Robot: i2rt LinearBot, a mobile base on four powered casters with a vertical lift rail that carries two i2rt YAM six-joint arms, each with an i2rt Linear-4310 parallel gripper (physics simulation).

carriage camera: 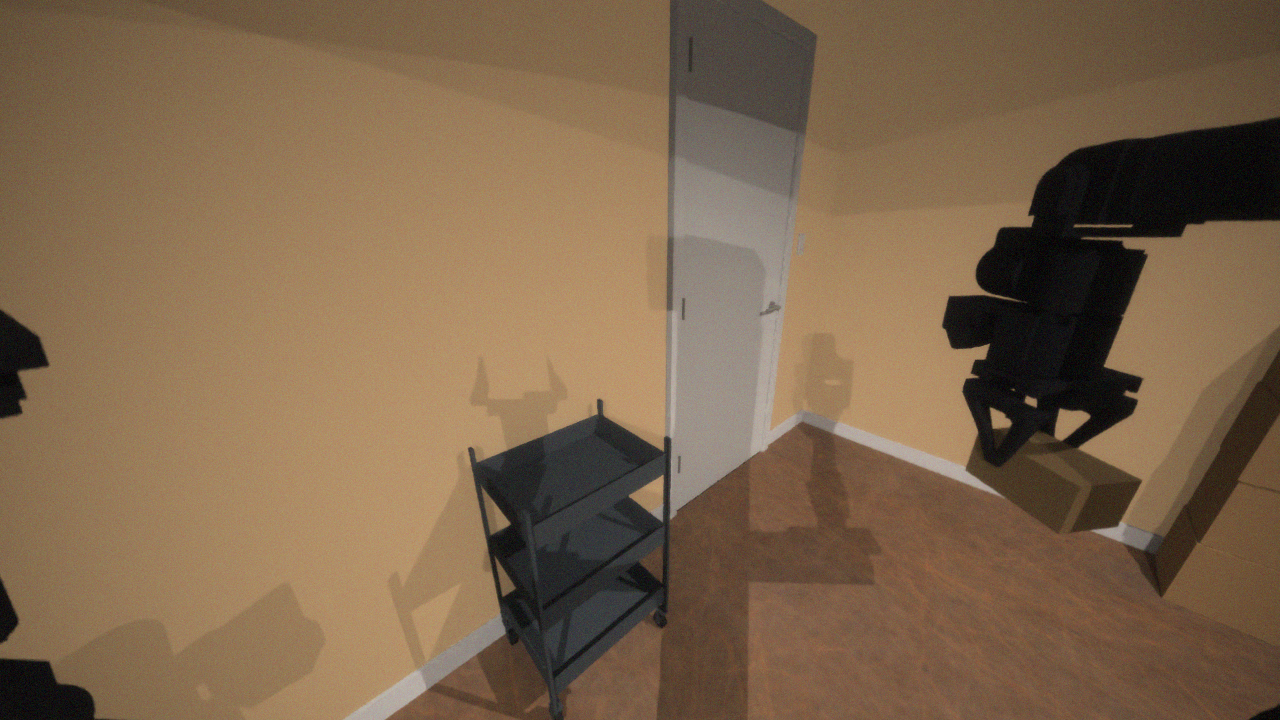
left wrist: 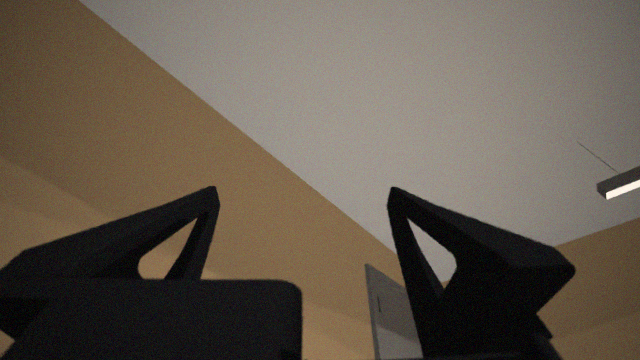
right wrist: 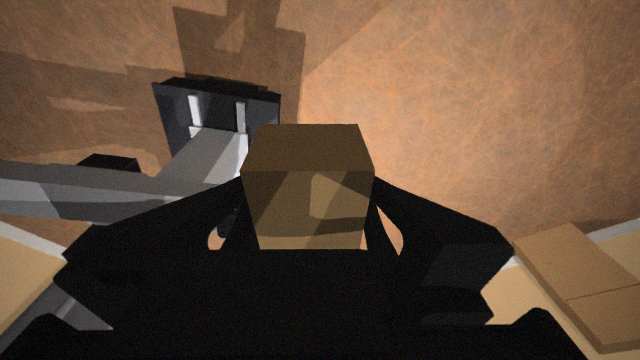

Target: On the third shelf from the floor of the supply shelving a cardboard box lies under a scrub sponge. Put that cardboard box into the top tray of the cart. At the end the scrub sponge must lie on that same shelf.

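Frame: origin at the left arm's base, x up, y left, z back, level; millimetres.
Seen in the pictures: left gripper, fingertip midpoint: (left wrist: pixel 304 195); right gripper, fingertip midpoint: (carriage camera: pixel 1020 461) (right wrist: pixel 309 178).
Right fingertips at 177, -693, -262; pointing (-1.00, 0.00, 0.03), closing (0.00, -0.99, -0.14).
Note:
A point is followed by its place in that frame, as x, y, z.
The cardboard box (carriage camera: pixel 1042 474) @[194, -670, -218] (right wrist: pixel 310 200) @[202, -693, -268] is held in my right gripper (carriage camera: pixel 1029 443) @[177, -693, -262] (right wrist: pixel 309 178) @[177, -693, -262], high above the floor at the right of the carriage view. The right fingers are shut on its two sides. The dark three-tier cart stands at the centre-left of the carriage view; its top tray (carriage camera: pixel 572 461) @[-303, -65, -927] holds nothing that I can see. The box is well to the right of the cart and apart from it. My left gripper (left wrist: pixel 304 195) @[437, 9, -44] is open and empty, pointing up toward the ceiling. The supply shelving and the scrub sponge do not show in these views.
The cart stands near the tan wall (carriage camera: pixel 313 268) @[322, 371, -690], beside a grey door (carriage camera: pixel 725 295) @[73, -633, -1652]. Large brown cardboard-coloured panels (carriage camera: pixel 1244 528) (right wrist: pixel 575 260) stand at the right. My own base (right wrist: pixel 220 112) @[-666, -332, 76] shows at the left of the right wrist view.

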